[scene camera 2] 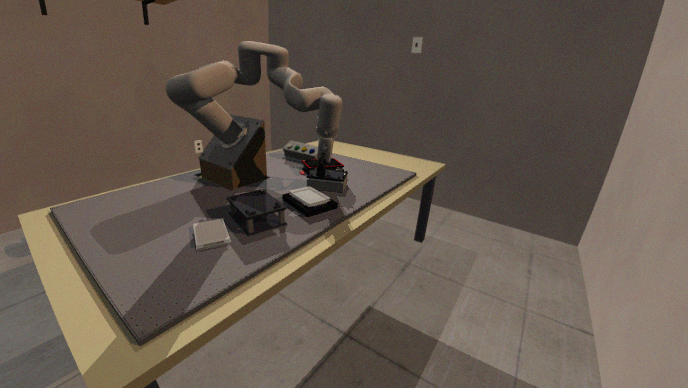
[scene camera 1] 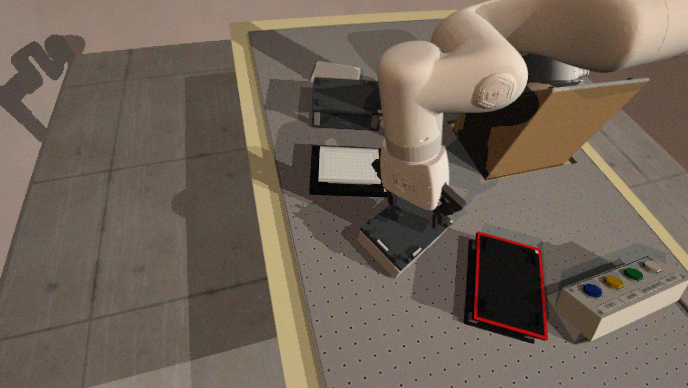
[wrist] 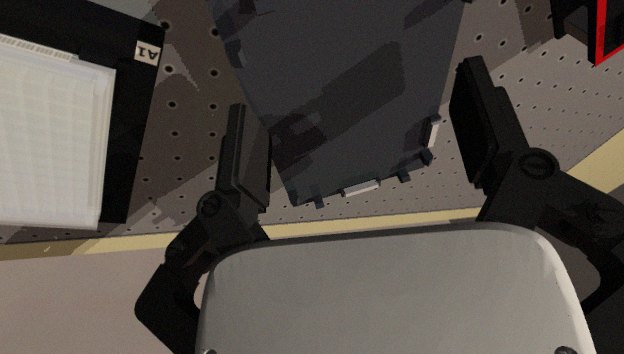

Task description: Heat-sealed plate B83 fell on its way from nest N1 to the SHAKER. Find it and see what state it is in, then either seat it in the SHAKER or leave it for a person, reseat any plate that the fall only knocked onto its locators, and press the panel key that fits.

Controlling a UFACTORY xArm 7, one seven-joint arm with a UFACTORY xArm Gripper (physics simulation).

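Frame: origin at the arm's base, x back, y left, z down, level; metres.
Where they show: gripper, fingertip midpoint: [scene camera 2: 322,169] [scene camera 1: 415,210] [wrist: 350,103]; arm's base, origin of the base link: [scene camera 2: 234,136] [scene camera 1: 547,89].
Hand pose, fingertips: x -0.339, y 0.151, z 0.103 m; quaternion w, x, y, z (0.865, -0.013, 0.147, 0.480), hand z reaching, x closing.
Observation:
Each offset is from my fingertips to the top centre of the thing. "*": to the spot under its first point.
A white plate @[dy -0.158, dx -0.072, dz +0.033 m] [scene camera 1: 350,165] [scene camera 2: 310,196] [wrist: 50,145] lies on a black nest @[dy -0.158, dx -0.072, dz +0.044 m] [scene camera 1: 345,190] [wrist: 117,195] labelled A1; in scene camera 2 it looks slightly skewed. Another white plate @[dy -0.490, dx -0.006, dz +0.056 m] [scene camera 1: 336,71] [scene camera 2: 211,234] lies on the mat beside a dark two-level stand [scene camera 1: 345,92] [scene camera 2: 257,202]. I cannot read B83 on either. My gripper [scene camera 1: 422,210] [scene camera 2: 325,172] [wrist: 350,103] is open and empty, over a dark-topped, light-sided unit @[* dy +0.050, dx -0.047, dz +0.015 m] [scene camera 1: 400,245] [scene camera 2: 327,184] [wrist: 360,145] that looks like the SHAKER. Its top shows no plate; the arm hides part of it.
A black nest @[dy +0.157, dx +0.121, dz +0.024 m] [scene camera 1: 507,285] with a red outline stands between the SHAKER-like unit and the key panel @[dy +0.237, dx +0.312, dz -0.014 m] [scene camera 1: 630,312] [scene camera 2: 300,151], which has blue, yellow, green and white keys. The brown arm base [scene camera 1: 550,135] [scene camera 2: 252,160] rises from the table behind the mat's middle.

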